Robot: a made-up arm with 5 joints.
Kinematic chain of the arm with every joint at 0, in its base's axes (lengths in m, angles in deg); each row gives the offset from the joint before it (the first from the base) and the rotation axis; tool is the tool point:
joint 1: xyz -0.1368 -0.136 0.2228 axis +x
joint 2: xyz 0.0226 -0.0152 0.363 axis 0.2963 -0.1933 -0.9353
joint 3: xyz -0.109 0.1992 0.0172 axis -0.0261 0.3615 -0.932
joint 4: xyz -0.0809 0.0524 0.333 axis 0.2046 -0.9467 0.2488
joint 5: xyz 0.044 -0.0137 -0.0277 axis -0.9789 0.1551 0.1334
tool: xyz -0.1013 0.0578 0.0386
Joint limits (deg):
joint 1: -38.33..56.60
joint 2: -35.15..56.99
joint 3: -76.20..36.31
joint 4: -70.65..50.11
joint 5: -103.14..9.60
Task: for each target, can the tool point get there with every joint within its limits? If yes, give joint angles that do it. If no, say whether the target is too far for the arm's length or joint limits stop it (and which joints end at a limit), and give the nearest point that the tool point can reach.
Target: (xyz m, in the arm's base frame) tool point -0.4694 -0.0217 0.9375
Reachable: yes | joints -6.98 -25.23 -50.20 -46.68 -21.87
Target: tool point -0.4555 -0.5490 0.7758
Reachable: yes | joints 47.37 14.68 -64.20 -46.48 -28.01
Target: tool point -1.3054 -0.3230 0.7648
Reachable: no: too far | nearest point -0.4853 -0.3580 0.8661 | short by 0.827 m
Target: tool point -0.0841 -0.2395 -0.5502
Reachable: no: joint limits stop it (at a limit: joint 1, joint 2, joint 3, joint 4, joint 5) | nearest point -0.3838 -0.7196 0.4637 | short by 1.161 m
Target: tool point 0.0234 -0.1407 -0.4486
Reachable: no: joint limits stop it (at a limit: joint 1, joint 2, joint 3, joint 4, joint 5) | nearest point -0.3080 -0.7160 0.4861 | short by 1.146 m
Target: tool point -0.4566 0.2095 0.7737
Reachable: yes | joints -23.70 4.22 -51.29 27.80 -26.16
